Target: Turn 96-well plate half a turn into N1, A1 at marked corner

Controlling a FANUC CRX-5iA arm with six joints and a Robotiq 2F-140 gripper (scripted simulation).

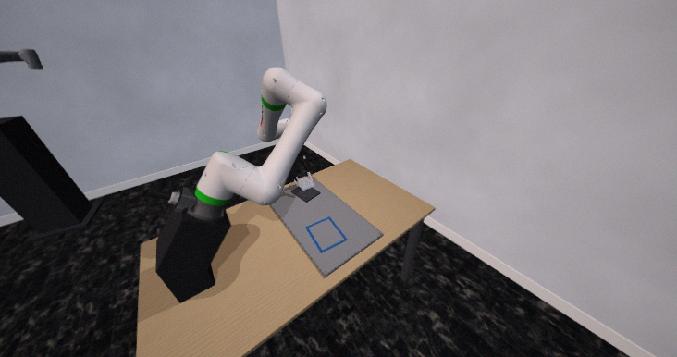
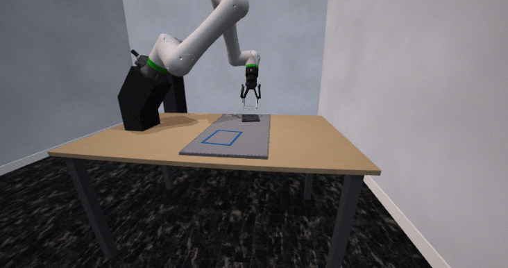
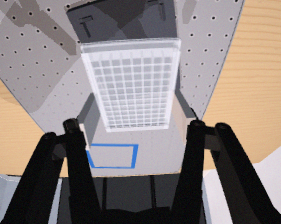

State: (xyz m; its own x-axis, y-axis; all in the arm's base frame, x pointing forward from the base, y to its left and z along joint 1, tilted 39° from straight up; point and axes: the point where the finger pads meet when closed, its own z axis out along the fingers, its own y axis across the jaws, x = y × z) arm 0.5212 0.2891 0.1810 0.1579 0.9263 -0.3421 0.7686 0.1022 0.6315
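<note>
Right now the white 96-well plate is 3 cm below my hand. From my hand the other things lie so: dark plate nest N1: 10 cm below; then A1 label: 9 cm to the left, 9 cm below, 3 cm ahead.
</note>
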